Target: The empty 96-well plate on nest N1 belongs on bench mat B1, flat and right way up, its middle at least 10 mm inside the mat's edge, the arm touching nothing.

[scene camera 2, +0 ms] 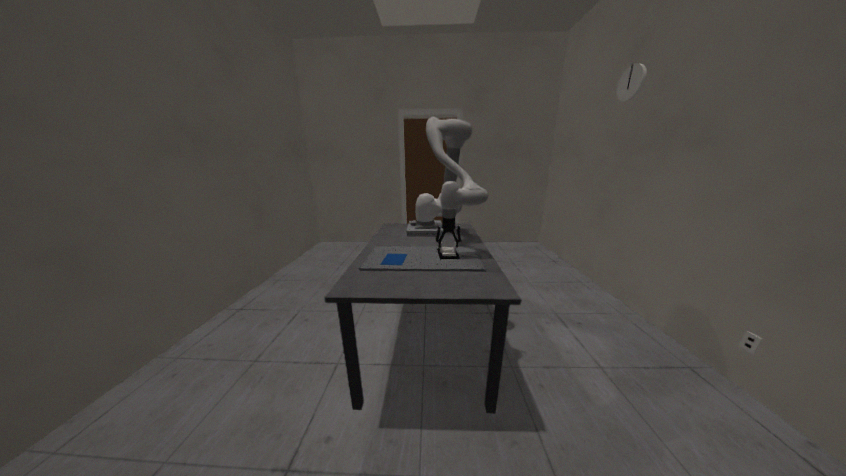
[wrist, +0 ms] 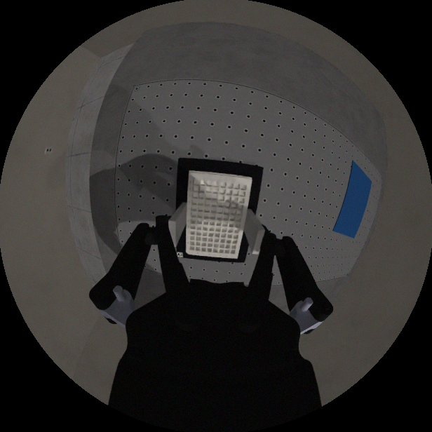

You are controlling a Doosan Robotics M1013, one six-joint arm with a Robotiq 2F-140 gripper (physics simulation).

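Frame: origin at the arm's base, x left, y back, z up, level; centimetres.
Where they show: gripper, between the fingertips: [scene camera 2: 447, 252]; arm's base, origin of its link: [scene camera 2: 425, 225].
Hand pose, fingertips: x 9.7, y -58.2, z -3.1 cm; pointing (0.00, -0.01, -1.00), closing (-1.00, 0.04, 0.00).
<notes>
Things, the pixels of their centre, and the offset from my fingertips. Level surfaces: height alone.
- white 96-well plate, middle of its body: [scene camera 2: 447, 251] dx +0.0, dy +0.3, dz +0.6 cm
- black nest N1, middle of its body: [scene camera 2: 447, 253] dx +0.0, dy +0.3, dz -0.6 cm
- blue bench mat B1, height of its surface: dz -1.1 cm
- grey perforated board, height of its surface: dz -1.3 cm
- table, height of its surface: dz -2.6 cm
The white 96-well plate [scene camera 2: 448, 251] [wrist: 218, 200] lies flat and right way up in the black nest N1 [scene camera 2: 448, 257] [wrist: 255, 187]. My gripper [scene camera 2: 448, 247] [wrist: 215, 215] points straight down over the nest and is shut on the plate, with one pale finger pad against each long side, nearer the plate's lower end in the wrist view. The blue bench mat B1 [scene camera 2: 394, 259] [wrist: 353, 202] lies flat, left of the nest in the scene view and right of it in the wrist view. The inner pad faces are partly hidden.
The nest and the mat are on a grey perforated board [scene camera 2: 423, 264] [wrist: 220, 110] on the table [scene camera 2: 423, 287]. A stretch of board separates them. The arm's base [scene camera 2: 415, 229] stands at the table's far end. The arm's shadow falls beside the nest.
</notes>
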